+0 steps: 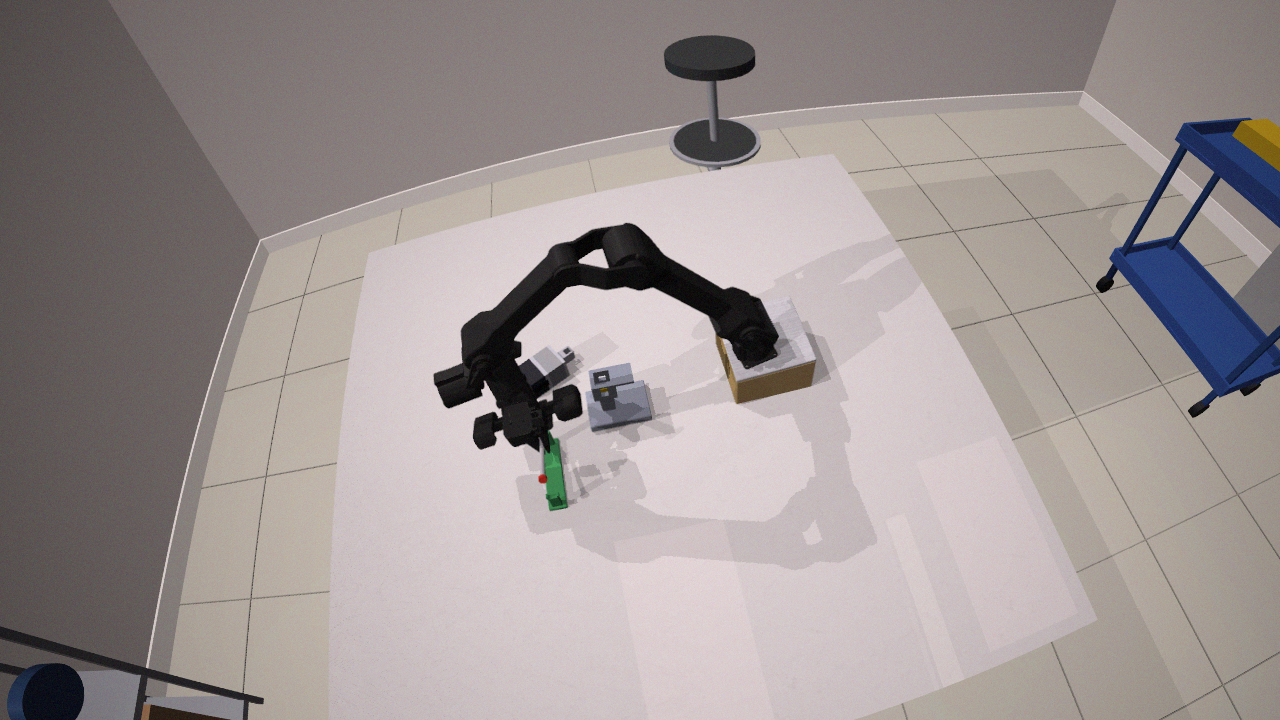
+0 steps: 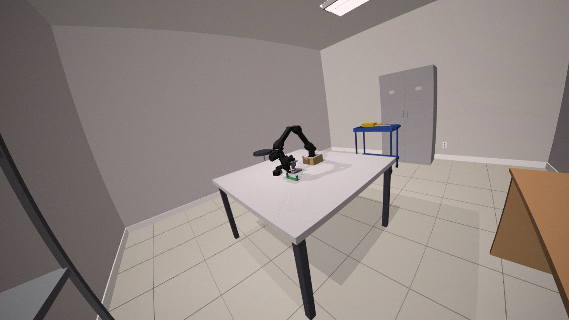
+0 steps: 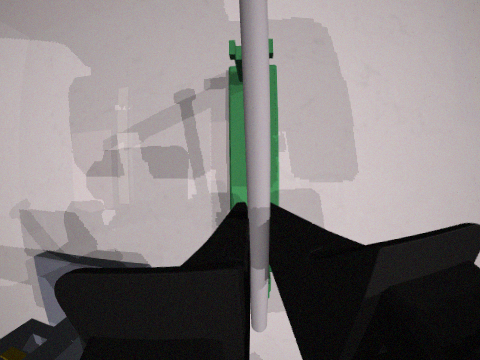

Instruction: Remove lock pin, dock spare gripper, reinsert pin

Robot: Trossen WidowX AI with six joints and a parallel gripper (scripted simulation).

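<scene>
My gripper tip is now 2 cm to the right of the green pin rest and 2 cm above it. The rest, counted from my gripper tip: spare gripper 5 cm behind, 20 cm to the right, 3 cm below; grey mount 14 cm behind, 7 cm to the right.
</scene>
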